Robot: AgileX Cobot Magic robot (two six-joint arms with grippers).
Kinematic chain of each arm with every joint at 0, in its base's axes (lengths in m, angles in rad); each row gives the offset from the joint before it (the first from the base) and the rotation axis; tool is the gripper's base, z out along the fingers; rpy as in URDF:
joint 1: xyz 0 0 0.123 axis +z
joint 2: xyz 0 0 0 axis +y
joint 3: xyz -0.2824 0 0.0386 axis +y
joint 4: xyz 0.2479 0 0.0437 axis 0.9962 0 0.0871
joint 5: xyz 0 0 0 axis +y
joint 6: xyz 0.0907 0 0.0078 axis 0.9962 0 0.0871
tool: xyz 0 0 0 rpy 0 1.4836 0
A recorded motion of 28 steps. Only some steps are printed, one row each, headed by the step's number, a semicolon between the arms.
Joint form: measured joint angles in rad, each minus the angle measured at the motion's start. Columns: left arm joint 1, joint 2, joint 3, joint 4, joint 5, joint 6; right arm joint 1, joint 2, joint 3, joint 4, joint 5, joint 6.
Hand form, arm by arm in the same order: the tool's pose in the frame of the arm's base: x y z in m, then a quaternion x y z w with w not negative. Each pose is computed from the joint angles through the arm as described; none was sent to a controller.
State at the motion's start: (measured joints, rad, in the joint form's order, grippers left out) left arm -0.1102 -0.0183 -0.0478 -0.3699 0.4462 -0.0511; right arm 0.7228 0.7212 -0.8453 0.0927 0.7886 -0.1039
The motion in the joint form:
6: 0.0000 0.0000 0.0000 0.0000 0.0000 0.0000; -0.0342 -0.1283 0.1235 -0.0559 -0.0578 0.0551
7: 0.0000 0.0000 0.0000 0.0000 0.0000 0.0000; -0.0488 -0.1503 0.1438 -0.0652 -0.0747 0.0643
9: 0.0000 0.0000 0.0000 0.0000 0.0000 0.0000; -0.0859 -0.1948 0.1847 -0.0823 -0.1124 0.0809
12: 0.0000 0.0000 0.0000 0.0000 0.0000 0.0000; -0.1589 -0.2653 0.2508 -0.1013 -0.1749 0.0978
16: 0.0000 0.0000 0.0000 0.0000 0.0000 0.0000; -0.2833 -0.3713 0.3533 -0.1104 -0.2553 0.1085
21: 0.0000 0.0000 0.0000 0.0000 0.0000 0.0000; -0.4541 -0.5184 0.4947 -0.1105 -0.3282 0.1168
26: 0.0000 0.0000 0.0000 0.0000 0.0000 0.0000; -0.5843 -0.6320 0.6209 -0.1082 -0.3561 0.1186
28: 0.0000 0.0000 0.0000 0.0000 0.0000 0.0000; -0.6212 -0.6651 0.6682 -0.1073 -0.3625 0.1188
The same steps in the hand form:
6: 0.0463 -0.0195 0.1926 -0.06249 0.79123 -0.20933 0.57117; 0.0810 0.0696 0.3431 -0.30599 0.80764 0.17504 0.47270
7: 0.0463 -0.0195 0.1926 -0.06249 0.79123 -0.20933 0.57117; 0.0797 0.0658 0.3403 -0.29598 0.80640 0.17204 0.48221
9: 0.0463 -0.0195 0.1926 -0.06249 0.79123 -0.20933 0.57117; 0.0774 0.0580 0.3346 -0.27322 0.80310 0.16466 0.50325
12: 0.0463 -0.0195 0.1926 -0.06249 0.79123 -0.20933 0.57117; 0.0739 0.0462 0.3250 -0.23487 0.79621 0.14963 0.53712
16: 0.0463 -0.0195 0.1926 -0.06249 0.79123 -0.20933 0.57117; 0.0673 0.0307 0.3071 -0.17728 0.78626 0.12241 0.57912
21: 0.0463 -0.0195 0.1926 -0.06249 0.79123 -0.20933 0.57117; 0.0567 0.0149 0.2770 -0.10350 0.77524 0.07946 0.61804
26: 0.0463 -0.0195 0.1926 -0.06249 0.79123 -0.20933 0.57117; 0.0505 0.0064 0.2442 -0.05151 0.77563 0.04121 0.62773
28: 0.0463 -0.0195 0.1926 -0.06249 0.79123 -0.20933 0.57117; 0.0497 0.0045 0.2309 -0.03708 0.77891 0.02994 0.62533

